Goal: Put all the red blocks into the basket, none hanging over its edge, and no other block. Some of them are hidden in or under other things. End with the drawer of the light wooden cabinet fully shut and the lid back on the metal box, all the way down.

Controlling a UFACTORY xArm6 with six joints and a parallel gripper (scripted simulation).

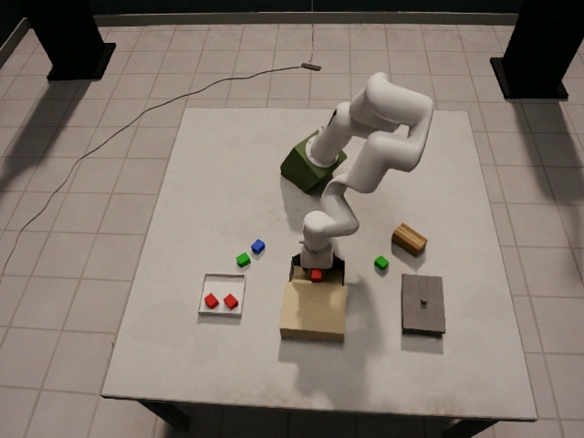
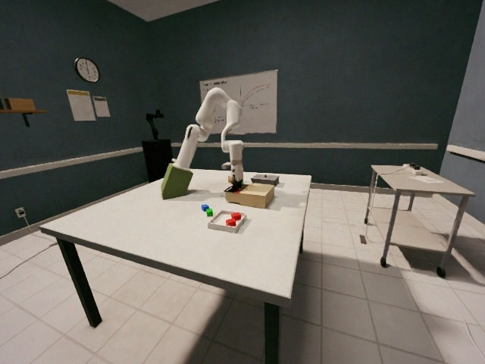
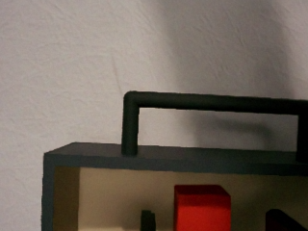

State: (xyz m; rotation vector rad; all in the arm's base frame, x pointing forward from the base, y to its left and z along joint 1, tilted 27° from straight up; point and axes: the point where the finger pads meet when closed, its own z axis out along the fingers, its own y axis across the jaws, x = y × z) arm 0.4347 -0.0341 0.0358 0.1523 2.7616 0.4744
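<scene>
The drawer lies 4 cm below my hand and 2 cm ahead of it. From my hand the other things lie so: blue block: 21 cm to the right, 12 cm behind, 6 cm below; then light wooden cabinet: 8 cm ahead, 4 cm below; then white basket: 32 cm to the right, 6 cm below, 6 cm ahead.
</scene>
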